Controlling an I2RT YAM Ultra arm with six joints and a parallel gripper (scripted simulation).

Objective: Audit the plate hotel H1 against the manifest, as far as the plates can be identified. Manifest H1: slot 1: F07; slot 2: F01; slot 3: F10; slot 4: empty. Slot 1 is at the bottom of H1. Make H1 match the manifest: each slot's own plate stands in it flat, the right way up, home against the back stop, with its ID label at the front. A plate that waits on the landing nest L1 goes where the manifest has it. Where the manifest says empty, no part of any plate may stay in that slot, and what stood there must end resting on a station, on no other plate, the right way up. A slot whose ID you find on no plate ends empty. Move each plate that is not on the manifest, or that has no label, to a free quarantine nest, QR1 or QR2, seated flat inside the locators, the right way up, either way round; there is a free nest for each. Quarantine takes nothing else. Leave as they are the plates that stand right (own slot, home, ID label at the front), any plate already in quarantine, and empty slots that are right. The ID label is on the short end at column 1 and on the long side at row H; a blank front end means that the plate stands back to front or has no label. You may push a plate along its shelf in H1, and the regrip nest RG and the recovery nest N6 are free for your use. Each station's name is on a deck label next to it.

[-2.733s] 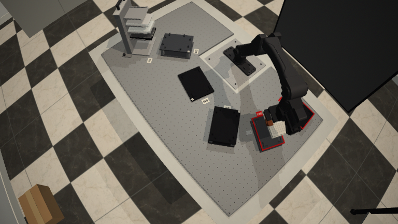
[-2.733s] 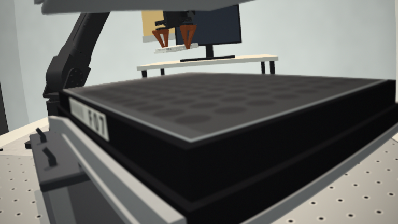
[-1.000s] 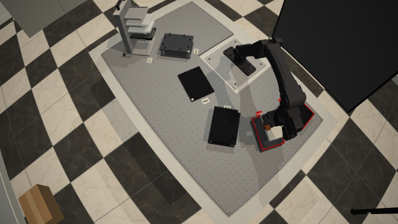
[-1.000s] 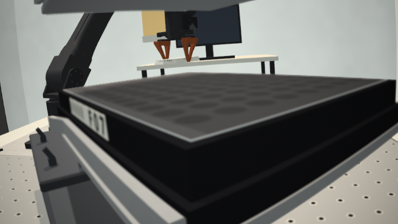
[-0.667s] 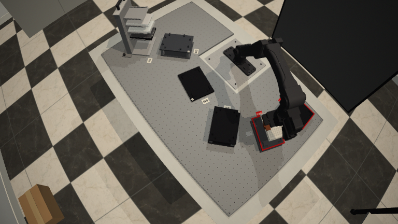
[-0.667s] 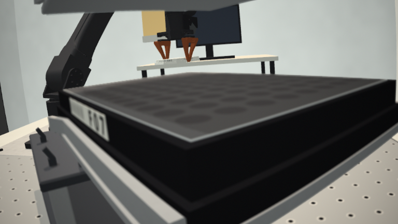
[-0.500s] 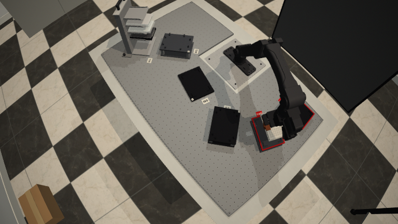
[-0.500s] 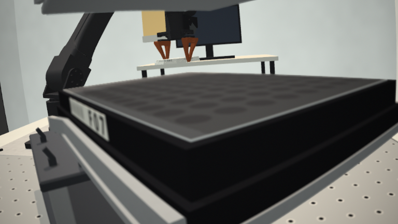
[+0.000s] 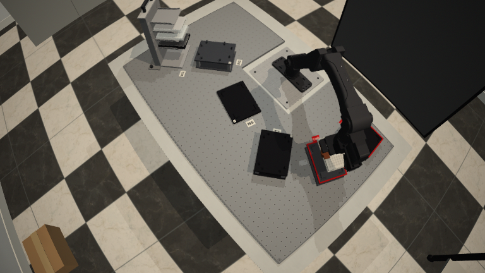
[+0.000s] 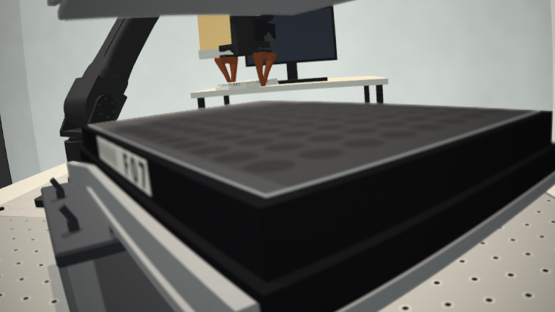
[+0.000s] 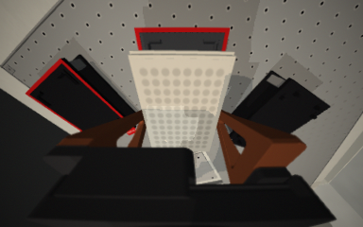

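My gripper is now 8 cm above the red-framed quarantine nest. From my hand the other things lie so: red-framed nest: 20 cm behind, 4 cm to the left, 8 cm below; black landing nest L1: 14 cm ahead, 15 cm to the right, 7 cm below; white well plate: right at my hand.
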